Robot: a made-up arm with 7 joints.
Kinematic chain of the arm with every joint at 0, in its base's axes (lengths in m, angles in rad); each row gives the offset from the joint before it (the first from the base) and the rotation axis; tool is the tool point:
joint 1: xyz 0 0 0.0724 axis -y
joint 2: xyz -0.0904 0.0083 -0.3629 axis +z
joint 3: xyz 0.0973 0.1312 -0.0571 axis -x
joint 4: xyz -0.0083 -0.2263 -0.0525 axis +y
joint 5: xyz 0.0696 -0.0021 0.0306 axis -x
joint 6: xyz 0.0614 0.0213 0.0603 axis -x
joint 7: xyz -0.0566 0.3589 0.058 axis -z
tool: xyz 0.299 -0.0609 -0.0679
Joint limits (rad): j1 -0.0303..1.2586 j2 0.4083..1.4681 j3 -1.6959..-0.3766 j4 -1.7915..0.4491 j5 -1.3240..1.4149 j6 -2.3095..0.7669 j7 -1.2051..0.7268
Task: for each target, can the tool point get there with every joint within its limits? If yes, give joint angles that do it. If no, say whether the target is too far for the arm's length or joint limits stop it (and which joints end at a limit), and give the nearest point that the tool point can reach.
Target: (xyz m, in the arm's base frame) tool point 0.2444 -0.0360 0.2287
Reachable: yes | joints 1.1473 0.5555 -1.4948 -0.5539 0.6426 -1.1141 -0.5209
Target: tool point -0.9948 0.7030 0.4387
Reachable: no: joint limits stop it (at a limit: joint 1, joint 3, joint 5, joint 7) | nearest point -0.6345 0.4189 -0.0267 | short by 0.654 m
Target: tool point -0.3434 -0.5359 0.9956
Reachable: no: joint limits stop it (at a limit: joint 1, joint 2, joint 3, joint 7) | nearest point 0.0874 -0.2746 0.4619 | short by 0.734 m
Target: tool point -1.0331 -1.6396 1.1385
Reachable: no: too far | nearest point -0.3099 -0.4947 0.0034 | short by 1.767 m
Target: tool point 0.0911 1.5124 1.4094
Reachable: no: too far | nearest point 0.3311 0.5427 0.4483 | short by 1.386 m
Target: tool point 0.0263 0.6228 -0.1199
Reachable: yes | joints 0.5855 0.8838 -1.5672 -0.2541 1.0508 -0.3875 -0.7964
